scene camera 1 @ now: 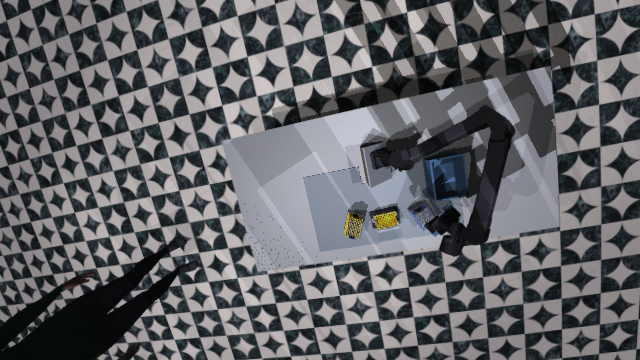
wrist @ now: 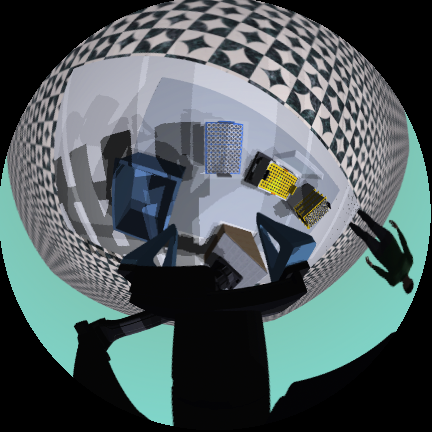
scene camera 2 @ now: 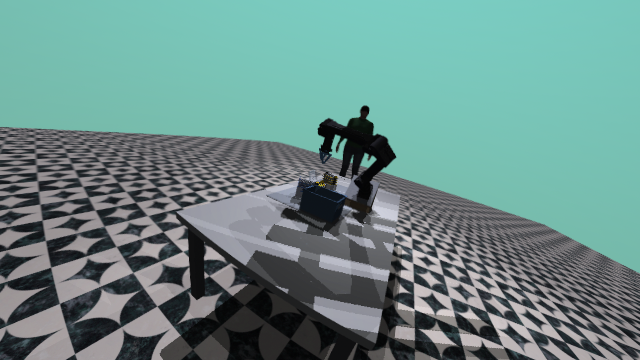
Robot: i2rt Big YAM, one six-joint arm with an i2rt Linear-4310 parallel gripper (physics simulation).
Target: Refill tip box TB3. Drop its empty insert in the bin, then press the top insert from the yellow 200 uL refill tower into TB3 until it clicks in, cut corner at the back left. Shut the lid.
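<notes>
My gripper (scene camera 2: 325,158) (wrist: 214,222) is open and empty, high above the table; its fingers are largely hidden in scene camera 1. The tip box that I take for TB3 (scene camera 1: 386,219) (wrist: 279,181) holds a bright yellow insert with open holes. Its label is unreadable, and the lid is hard to make out. The yellow refill tower (scene camera 1: 354,225) (wrist: 311,207) stands beside it, with stacked yellow layers and a speckled, tip-filled top. The bin (scene camera 1: 446,176) (scene camera 2: 322,202) (wrist: 146,197) is dark blue and open-topped. In the wrist view, the gripper's left finger overlaps its lower edge.
A blue-edged rack (scene camera 1: 424,215) (wrist: 224,148) with a grey holed top stands between TB3 and my gripper in scene camera 1. The arm's base stands on a pale block with a brown side (wrist: 244,243), behind the boxes. A person stands beyond the table.
</notes>
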